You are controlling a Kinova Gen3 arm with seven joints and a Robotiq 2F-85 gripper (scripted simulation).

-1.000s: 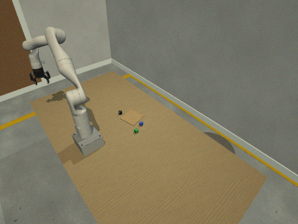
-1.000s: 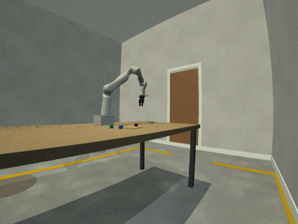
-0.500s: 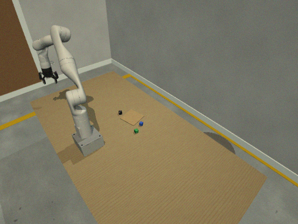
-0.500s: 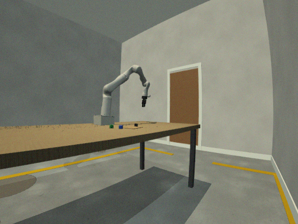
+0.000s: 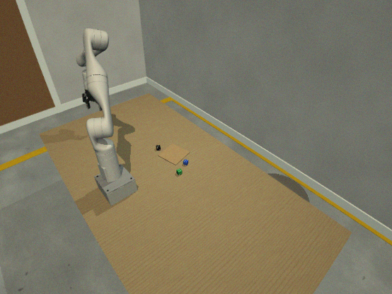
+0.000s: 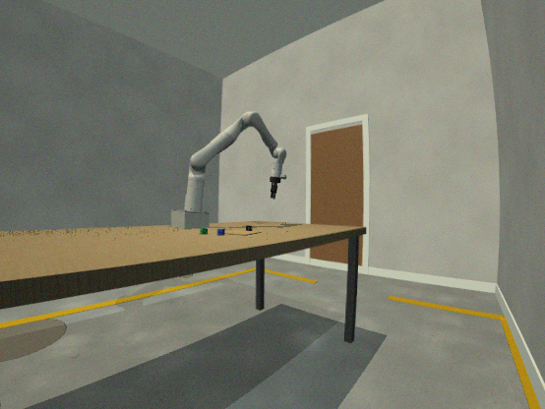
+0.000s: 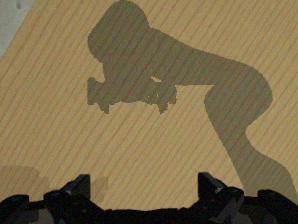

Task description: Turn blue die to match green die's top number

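My gripper is now 540 mm to the left of the tan mat, 180 mm short of it and 180 mm above it. Also, from my hand: black die (440 mm to the right, 170 mm below, 150 mm ahead); then blue die (650 mm to the right, 170 mm below, 170 mm ahead); then green die (680 mm to the right, 170 mm below, 90 mm ahead).
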